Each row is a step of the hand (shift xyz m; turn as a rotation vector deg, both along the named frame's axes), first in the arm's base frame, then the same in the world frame.
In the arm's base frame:
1: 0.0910 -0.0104 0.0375 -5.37 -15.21 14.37
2: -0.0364 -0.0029 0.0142 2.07 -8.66 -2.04
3: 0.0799 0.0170 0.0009 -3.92 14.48 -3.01
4: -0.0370 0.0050 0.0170 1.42 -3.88 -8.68
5: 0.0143 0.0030 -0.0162 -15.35 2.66 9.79
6: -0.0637 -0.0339 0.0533 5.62 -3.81 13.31
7: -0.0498 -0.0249 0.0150 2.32 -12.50 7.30
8: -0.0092 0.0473 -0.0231 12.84 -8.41 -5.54
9: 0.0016 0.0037 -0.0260 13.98 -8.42 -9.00
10: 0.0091 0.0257 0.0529 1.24 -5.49 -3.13
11: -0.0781 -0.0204 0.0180 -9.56 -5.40 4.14
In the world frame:
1: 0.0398 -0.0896 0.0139 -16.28 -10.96 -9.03
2: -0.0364 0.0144 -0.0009 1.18 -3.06 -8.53
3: 0.0610 -0.0488 0.0240 1.91 9.60 11.76
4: -0.0372 0.0157 0.0074 5.98 3.35 -6.74
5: 0.0216 0.0019 -0.0020 -17.11 4.93 4.64
6: -0.0880 -0.0033 -0.0172 -5.37 -13.78 2.15
7: -0.0510 0.0154 -0.0222 -5.51 -10.63 -8.46
8: 0.0176 0.0376 0.0337 11.38 -7.98 -8.55
9: 0.0189 0.0171 -0.0064 14.48 -6.51 -9.76
10: -0.0231 -0.0317 0.0447 1.90 -0.69 -6.11
11: -0.0727 0.0341 -0.0197 -10.73 1.91 -4.34

